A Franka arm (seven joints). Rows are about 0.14 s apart.
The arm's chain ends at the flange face. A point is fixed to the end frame.
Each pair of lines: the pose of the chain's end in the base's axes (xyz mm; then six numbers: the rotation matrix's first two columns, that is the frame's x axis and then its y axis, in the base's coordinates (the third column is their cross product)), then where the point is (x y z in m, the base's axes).
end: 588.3, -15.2, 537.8, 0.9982, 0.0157, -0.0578, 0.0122, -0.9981, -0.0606
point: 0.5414 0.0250 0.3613
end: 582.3, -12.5, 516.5, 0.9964, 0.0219, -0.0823, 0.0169, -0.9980, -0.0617
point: 0.5308 0.0275 0.3413
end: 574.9, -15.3, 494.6, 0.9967, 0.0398, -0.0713, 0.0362, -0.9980, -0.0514
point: 0.5247 0.0220 0.3184
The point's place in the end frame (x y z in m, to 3 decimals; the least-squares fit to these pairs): -0.036 -0.030 0.181
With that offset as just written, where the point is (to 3 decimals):
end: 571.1, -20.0, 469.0, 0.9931, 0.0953, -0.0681, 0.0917, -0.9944, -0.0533
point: 0.519 0.015 0.293
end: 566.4, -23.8, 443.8, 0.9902, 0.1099, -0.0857, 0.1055, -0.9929, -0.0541
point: 0.511 0.010 0.268
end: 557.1, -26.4, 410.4, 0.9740, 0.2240, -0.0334, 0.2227, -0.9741, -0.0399
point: 0.508 0.000 0.232
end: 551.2, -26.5, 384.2, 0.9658, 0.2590, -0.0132, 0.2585, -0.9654, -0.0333
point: 0.505 -0.002 0.205
